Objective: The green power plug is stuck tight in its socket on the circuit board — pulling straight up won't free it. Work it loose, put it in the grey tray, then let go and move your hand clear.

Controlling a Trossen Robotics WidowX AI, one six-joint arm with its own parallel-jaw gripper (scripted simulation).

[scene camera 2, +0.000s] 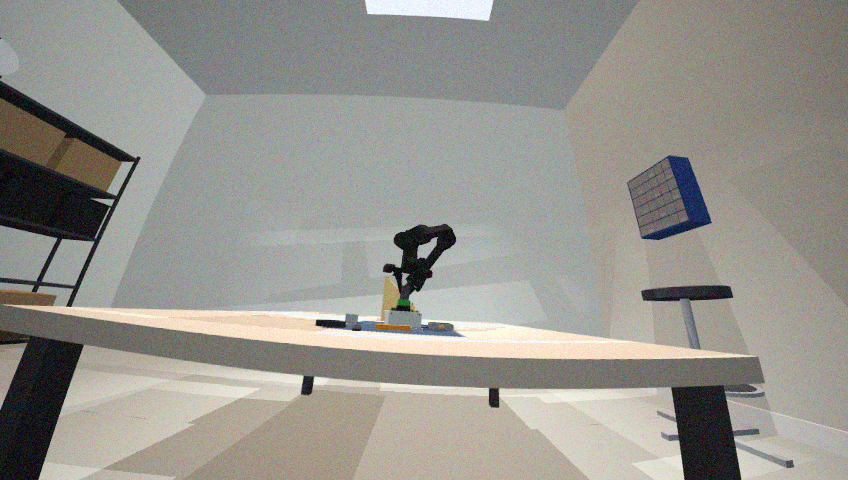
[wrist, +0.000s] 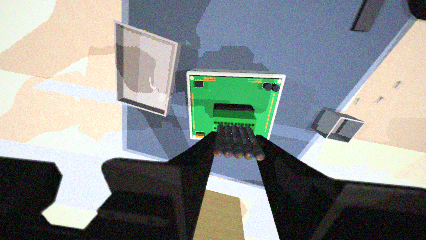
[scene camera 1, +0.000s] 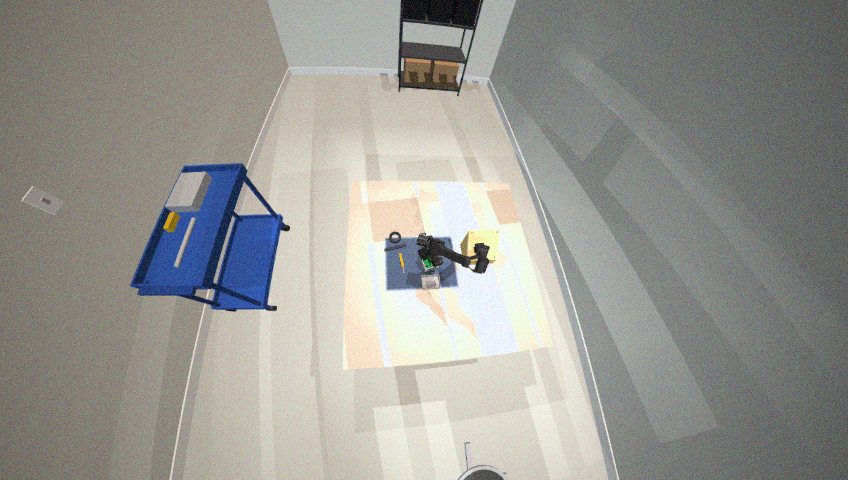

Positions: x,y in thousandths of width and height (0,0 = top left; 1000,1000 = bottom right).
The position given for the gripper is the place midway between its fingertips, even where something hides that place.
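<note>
Scene camera 1 shows a blue mat (scene camera 1: 485,578). The gripper (scene camera 2: 477,611) is visible to scene camera 2, and the wrist view has the gripper (wrist: 553,573) as well.
</note>
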